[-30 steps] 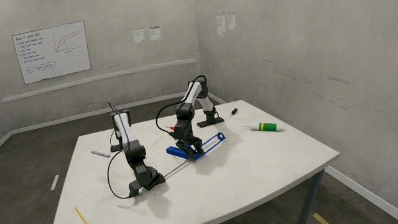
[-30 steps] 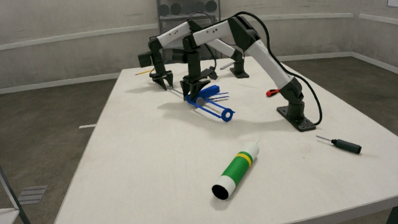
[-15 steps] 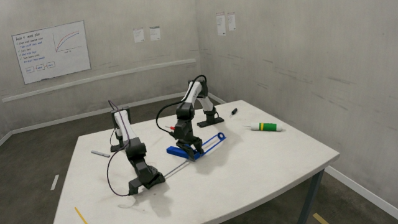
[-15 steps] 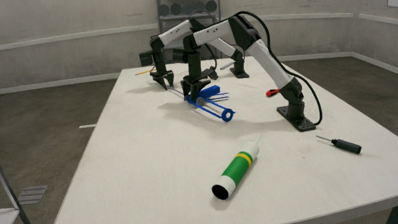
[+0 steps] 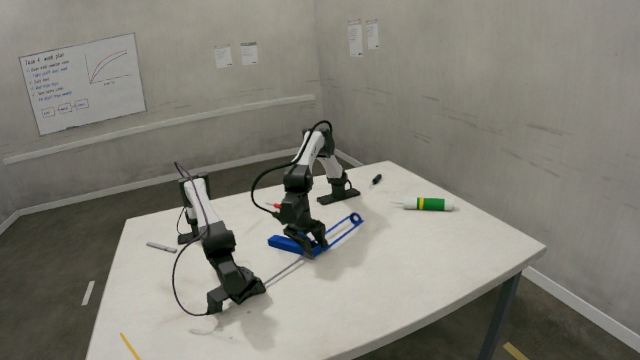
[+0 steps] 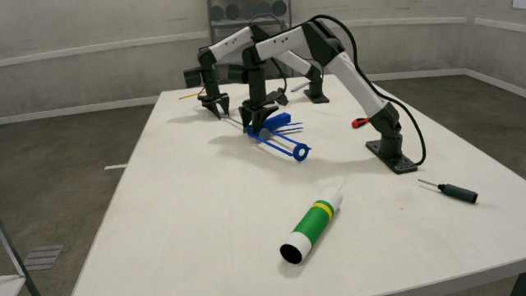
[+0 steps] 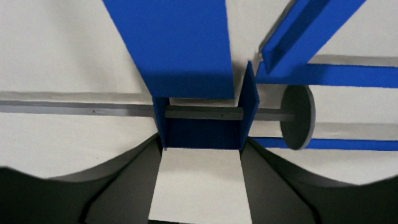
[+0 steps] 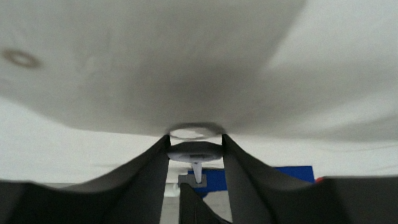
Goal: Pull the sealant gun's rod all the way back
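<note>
My left gripper is now 30 mm to the left of the thumb plate and 10 mm above it. Round my left hand: grey pen: 350 mm behind, 530 mm to the right, 20 mm below; white cartridge: 60 mm behind, 520 mm to the left, 10 mm below; yellow pencil: 170 mm ahead, 630 mm to the right, 30 mm below.
</note>
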